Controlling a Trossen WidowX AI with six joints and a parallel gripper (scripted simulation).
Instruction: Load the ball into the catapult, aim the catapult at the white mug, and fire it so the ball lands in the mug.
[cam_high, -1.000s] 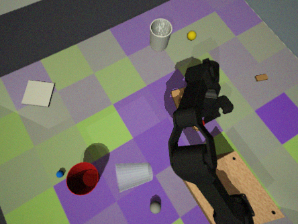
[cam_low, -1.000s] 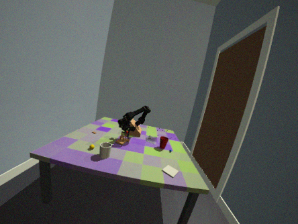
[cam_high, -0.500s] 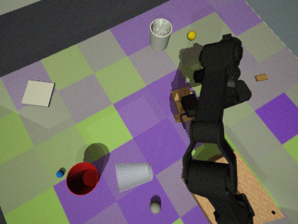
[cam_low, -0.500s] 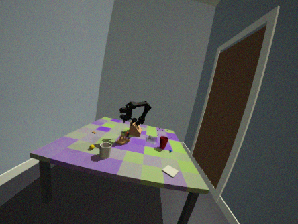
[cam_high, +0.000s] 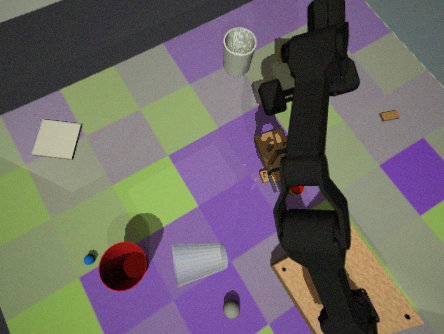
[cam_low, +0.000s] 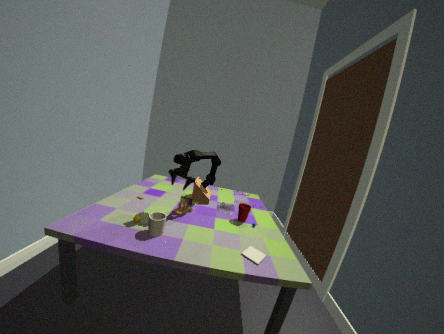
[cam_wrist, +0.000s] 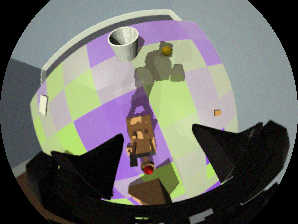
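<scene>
My gripper tip is 17 cm past the red ball, 13 cm above it and 5 cm to the right of it. Round my gripper tip: yellow ball (22 cm ahead, 17 cm below, 13 cm to the right); white mug (25 cm ahead, 16 cm below, 1 cm to the left); wooden catapult (14 cm below, 10 cm behind, 6 cm to the left).
</scene>
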